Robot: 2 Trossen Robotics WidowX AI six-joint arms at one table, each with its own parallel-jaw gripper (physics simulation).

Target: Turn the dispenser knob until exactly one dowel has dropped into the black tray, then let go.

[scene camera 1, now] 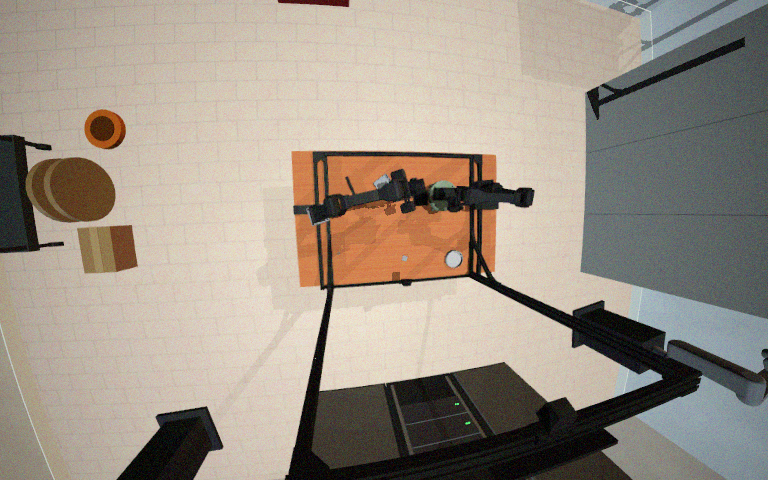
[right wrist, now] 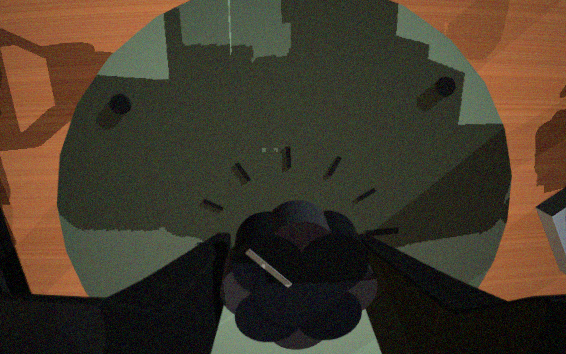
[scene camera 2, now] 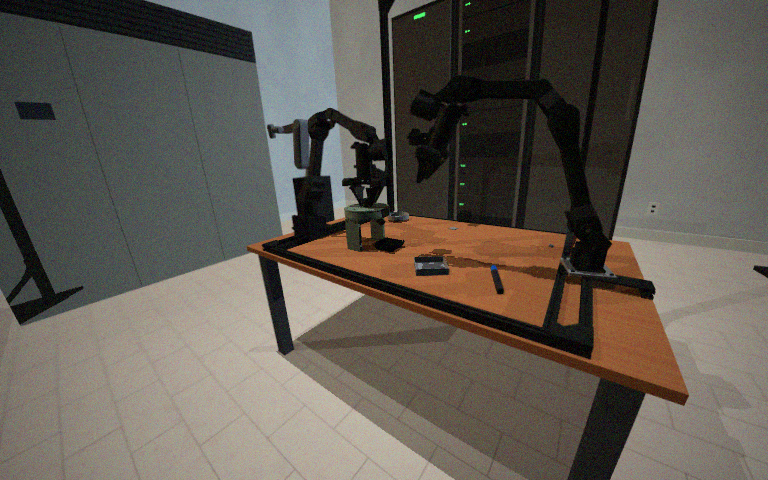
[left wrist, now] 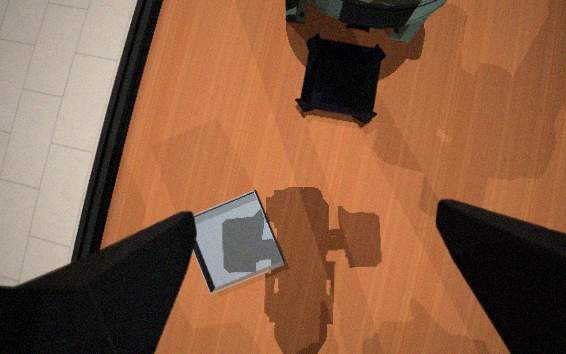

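Where they show: left gripper, fingertip midpoint: (scene camera 2: 422,180) (left wrist: 314,217); right gripper, fingertip midpoint: (scene camera 2: 366,206); left arm's base, link origin: (scene camera 1: 317,214) (scene camera 2: 586,266); right arm's base, link origin: (scene camera 1: 486,188) (scene camera 2: 309,216).
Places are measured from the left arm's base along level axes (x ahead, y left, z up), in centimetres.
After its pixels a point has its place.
Observation:
The green round dispenser (scene camera 1: 442,186) @(x 66.7, y -5.9, z 11.3 cm) (scene camera 2: 359,212) @(x 65.2, y -2.9, z 10.9 cm) (right wrist: 317,105) @(x 64.2, y -15.0, z 11.3 cm) stands on legs at the back of the orange table (scene camera 1: 358,243) @(x 15.7, y -22.3, z -3.2 cm) (scene camera 2: 520,254) @(x 14.1, y -13.6, z -3.2 cm). My right gripper (scene camera 1: 445,196) @(x 66.2, y -10.5, z 11.4 cm) (scene camera 2: 366,196) @(x 66.2, y -10.5, z 11.4 cm) (right wrist: 292,246) @(x 66.2, y -10.5, z 11.4 cm) reaches down onto its top and is shut on the dark lobed knob (right wrist: 297,253) @(x 65.9, y -12.0, z 14.2 cm), whose pale marker line points to the lower right. The black tray (left wrist: 339,79) @(x 58.0, y -8.9, z -3.0 cm) (scene camera 2: 389,244) @(x 58.4, y -12.0, z -2.9 cm) lies just beside the dispenser (left wrist: 407,31) @(x 62.6, y -16.8, z -0.9 cm); its inside looks plain dark. My left gripper (scene camera 1: 412,191) @(x 43.9, y -3.0, z 21.1 cm) (scene camera 2: 428,168) @(x 43.9, y -3.0, z 21.1 cm) (left wrist: 314,217) @(x 43.9, y -3.0, z 21.1 cm) is open and empty, high above the table.
A shallow grey tray (left wrist: 237,240) @(x 39.5, y 4.4, z -3.1 cm) (scene camera 2: 432,265) @(x 39.4, y 2.5, z -3.1 cm) (scene camera 1: 381,181) @(x 38.9, y 6.9, z -3.1 cm) lies under the left gripper. A dark pen with a blue tip (scene camera 2: 496,278) @(x 21.9, y 9.6, z -1.6 cm) (scene camera 1: 350,186) @(x 21.4, y 9.2, z -1.7 cm) lies further along. A white disc (scene camera 1: 454,258) @(x 68.2, y -50.1, z -2.2 cm) and a small grey disc (scene camera 1: 404,258) @(x 38.4, y -39.5, z -2.9 cm) lie on the table's other side. A black frame (scene camera 2: 430,297) @(x 35.6, y 24.0, z -1.2 cm) rims the table.

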